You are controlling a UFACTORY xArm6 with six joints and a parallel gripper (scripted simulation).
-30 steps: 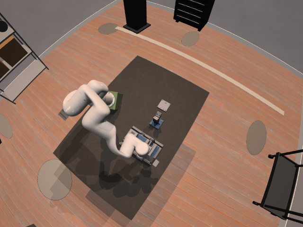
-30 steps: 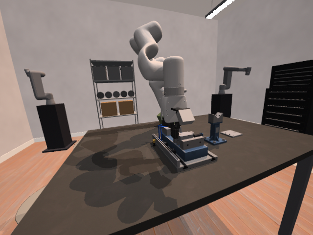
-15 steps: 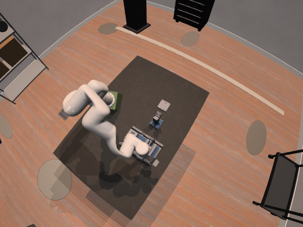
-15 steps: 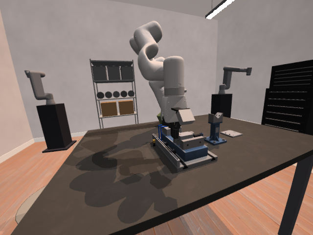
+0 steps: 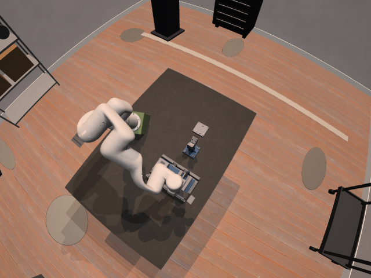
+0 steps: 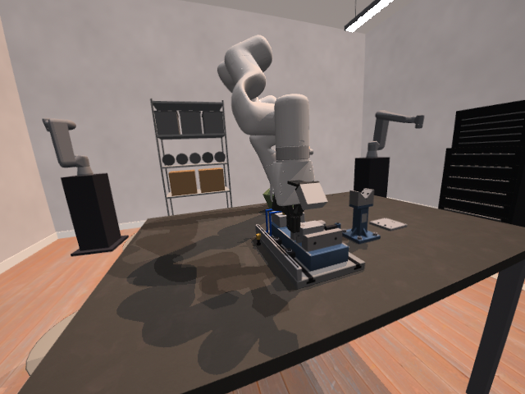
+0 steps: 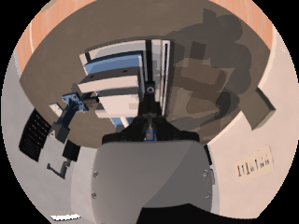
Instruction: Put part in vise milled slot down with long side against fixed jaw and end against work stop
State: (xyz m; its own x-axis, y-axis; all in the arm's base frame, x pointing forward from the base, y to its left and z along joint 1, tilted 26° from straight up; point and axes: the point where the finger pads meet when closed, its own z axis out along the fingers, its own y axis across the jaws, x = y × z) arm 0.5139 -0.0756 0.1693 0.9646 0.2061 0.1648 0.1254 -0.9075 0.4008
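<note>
Now: the part 1 cm behind my hand, 4 cm to the left of it and 3 cm below it. The rest, counted from my hand: air cylinder (17 cm behind, 4 cm to the left, 4 cm below); grey rail (7 cm behind, 4 cm to the right, 9 cm below).
</note>
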